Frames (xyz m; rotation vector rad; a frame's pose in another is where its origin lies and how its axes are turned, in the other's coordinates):
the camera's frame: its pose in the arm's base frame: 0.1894 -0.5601 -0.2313 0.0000 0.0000 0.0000
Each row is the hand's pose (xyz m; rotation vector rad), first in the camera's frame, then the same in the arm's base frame.
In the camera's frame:
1: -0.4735 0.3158 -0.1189 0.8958 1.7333 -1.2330
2: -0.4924 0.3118 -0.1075 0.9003 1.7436 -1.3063
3: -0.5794 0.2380 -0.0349 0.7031 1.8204 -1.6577
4: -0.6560 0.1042 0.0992 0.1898 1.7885 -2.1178
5: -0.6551 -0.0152 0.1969 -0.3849 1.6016 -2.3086
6: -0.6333 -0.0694 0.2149 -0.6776 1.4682 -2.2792
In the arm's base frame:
1: -0.2841 -0.2443 -0.3502 0.8958 1.7333 -1.2330
2: -0.3030 -0.2483 -0.3388 0.9003 1.7436 -1.3063
3: -0.3900 -0.3221 -0.2662 0.7031 1.8204 -1.6577
4: -0.4666 -0.4559 -0.1321 0.1898 1.7885 -2.1178
5: -0.4657 -0.5753 -0.0344 -0.3849 1.6016 -2.3086
6: -0.4439 -0.6295 -0.0164 -0.6776 1.4682 -2.2792

